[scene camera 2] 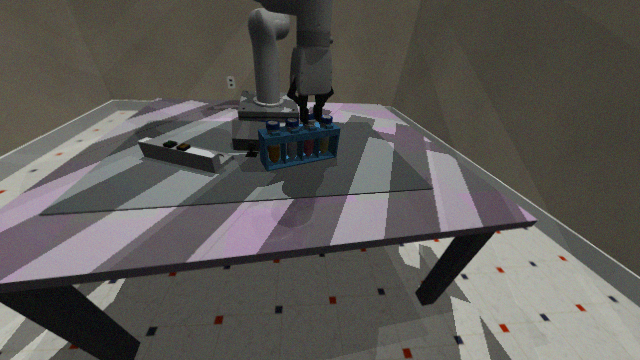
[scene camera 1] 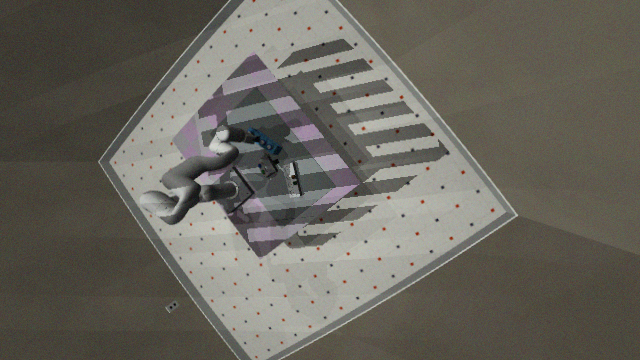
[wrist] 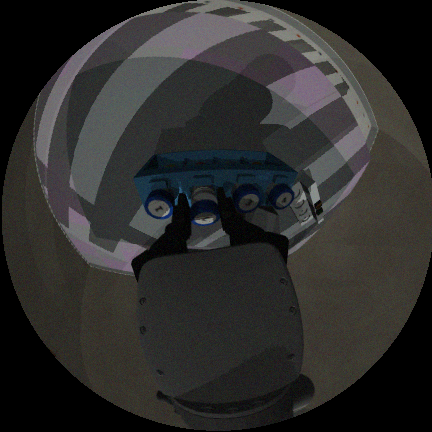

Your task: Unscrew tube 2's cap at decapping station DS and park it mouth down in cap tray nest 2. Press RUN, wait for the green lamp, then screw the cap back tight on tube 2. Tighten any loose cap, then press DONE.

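Frame: origin at the arm's base, x ahead, y left, z up, level; centimetres.
Where they show: gripper, fingertip midpoint: (scene camera 2: 310, 121) (scene camera 1: 256, 137) (wrist: 202, 199); arm's base at its link origin: (scene camera 2: 268, 101) (scene camera 1: 230, 189).
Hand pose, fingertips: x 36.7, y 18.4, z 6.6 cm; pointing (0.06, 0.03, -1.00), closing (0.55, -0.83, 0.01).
Note:
Things, the pixels of their top centre, and the offset from my fingertips. "pt": a spot on its surface instead.
- blue tube rack at its top centre: (wrist: 223, 194) (scene camera 2: 301, 126) (scene camera 1: 260, 140) dx +1.1, dy -2.5, dz -1.0 cm
- tube 2 at a spot on its surface: (scene camera 2: 310, 121) pt dx +1.3, dy -0.1, dz +0.5 cm
- long pale box at its top centre: (scene camera 2: 184, 139) (wrist: 312, 214) (scene camera 1: 289, 181) dx +4.2, dy -33.0, dz -6.0 cm
- small dark station at its top centre: (wrist: 259, 236) (scene camera 2: 253, 119) (scene camera 1: 263, 167) dx -6.2, dy -17.3, dz -2.9 cm
A blue tube rack (scene camera 2: 298, 154) (wrist: 225, 169) (scene camera 1: 271, 143) stands on the grey mat and holds several tubes with blue numbered caps. My gripper (scene camera 2: 311, 117) (wrist: 202, 199) points straight down over the rack and is shut on the cap of tube 2 (wrist: 205, 215) (scene camera 2: 310, 121), second from the left in the wrist view. The cap sits on its tube, whose pale neck (wrist: 203, 194) shows just under it. Caps 1 (wrist: 158, 207), 3 (wrist: 247, 200) and 4 (wrist: 282, 196) sit on their tubes beside it. My fingers hide the sides of cap 2.
A long pale box (scene camera 2: 196, 156) (scene camera 1: 293, 178) (wrist: 308, 201) with two dark buttons (scene camera 2: 176, 145) lies on the mat left of the rack in scene camera 2. A small dark station (scene camera 1: 264, 166) sits between the box and the arm's base plate (scene camera 2: 267, 109). The table edge (scene camera 2: 313, 253) is well forward.

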